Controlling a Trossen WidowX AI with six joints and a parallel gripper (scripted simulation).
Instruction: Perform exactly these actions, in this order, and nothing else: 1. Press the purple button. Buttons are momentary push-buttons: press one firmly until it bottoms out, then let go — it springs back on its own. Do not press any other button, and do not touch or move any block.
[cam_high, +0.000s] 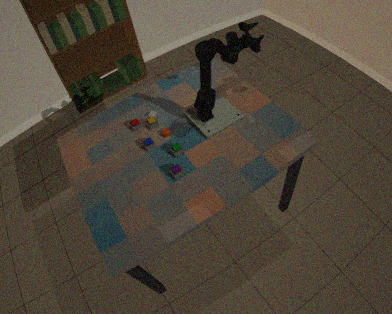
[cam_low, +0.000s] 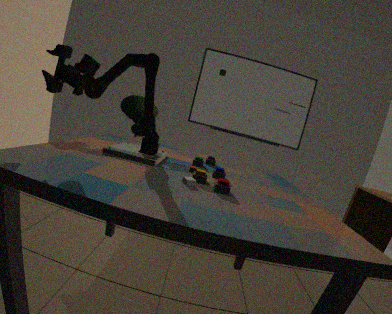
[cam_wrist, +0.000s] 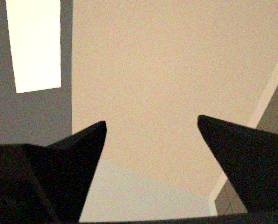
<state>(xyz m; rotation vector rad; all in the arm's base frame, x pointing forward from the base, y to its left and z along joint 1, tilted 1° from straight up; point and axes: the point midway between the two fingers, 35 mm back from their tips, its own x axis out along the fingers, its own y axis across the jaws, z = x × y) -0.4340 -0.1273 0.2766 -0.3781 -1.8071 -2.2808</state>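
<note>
My gripper tip is now 74 cm short of the purple button, 32 cm to the right of it and 27 cm above it. Also, from my gripper tip: red button (78 cm ahead, 6 cm to the right, 27 cm below); orange block (68 cm ahead, 9 cm to the left, 29 cm below); green button (68 cm ahead, 22 cm to the left, 27 cm below).
</note>
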